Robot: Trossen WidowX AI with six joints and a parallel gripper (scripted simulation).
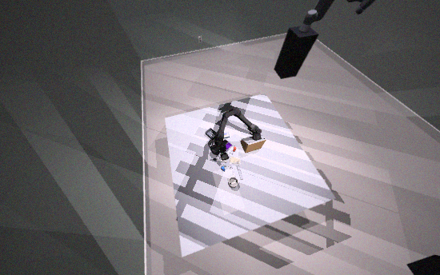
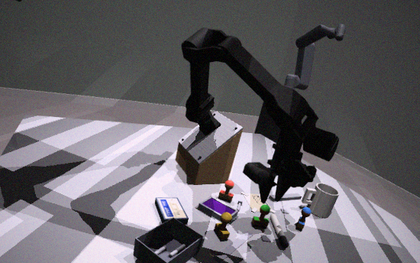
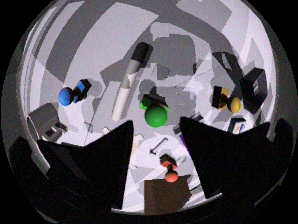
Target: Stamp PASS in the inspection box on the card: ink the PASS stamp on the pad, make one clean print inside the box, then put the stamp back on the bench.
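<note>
The green-knobbed stamp lies 6 cm below my gripper tip. From my gripper tip the other things lie so: marker: 7 cm below, 5 cm ahead, 3 cm to the left; then yellow-knobbed stamp: 13 cm to the right, 6 cm below, 1 cm ahead; then purple ink pad: 9 cm to the right, 8 cm below, 8 cm behind.
</note>
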